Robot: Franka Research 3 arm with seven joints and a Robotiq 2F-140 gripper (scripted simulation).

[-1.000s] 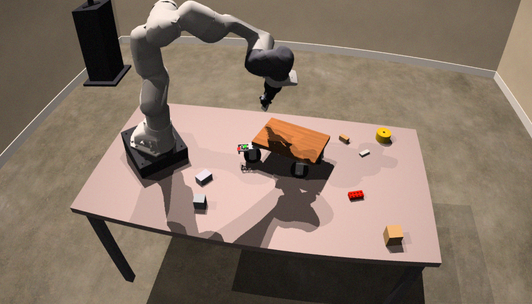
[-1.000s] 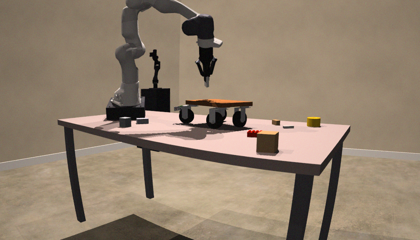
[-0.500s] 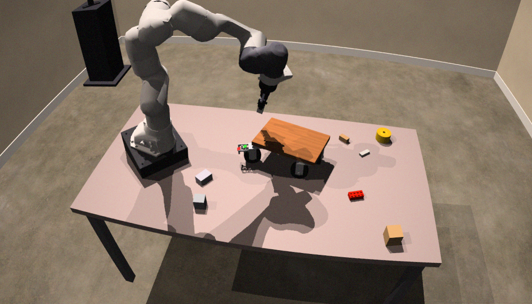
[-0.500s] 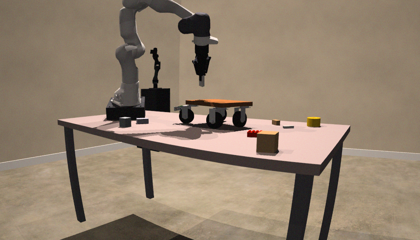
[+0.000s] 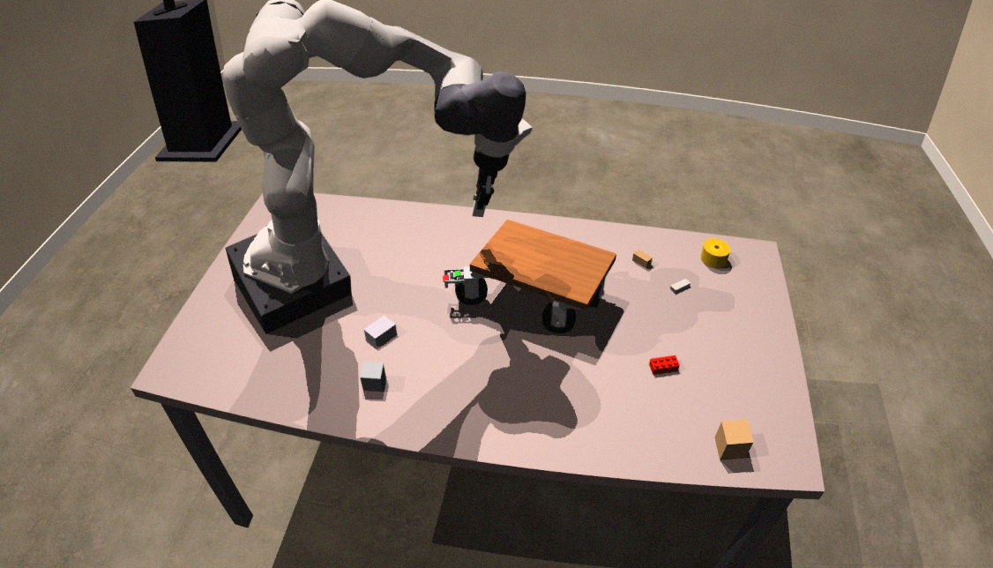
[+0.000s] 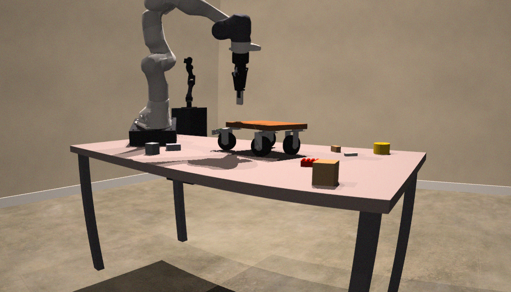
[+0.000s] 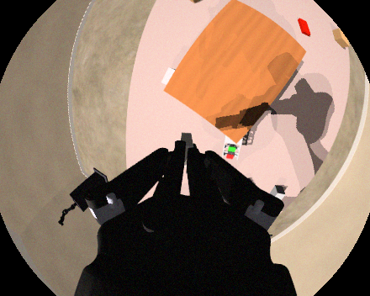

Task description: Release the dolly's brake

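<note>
My hand is 150 mm above the brake pedal, 90 mm to the left of it and 60 mm past it. Also, from my hand: red brick (460 mm ahead, 270 mm to the right, 220 mm below); small brown block (430 mm ahead, 220 mm below, 110 mm to the left); grey block (380 mm to the right, 210 mm below, 200 mm behind).
</note>
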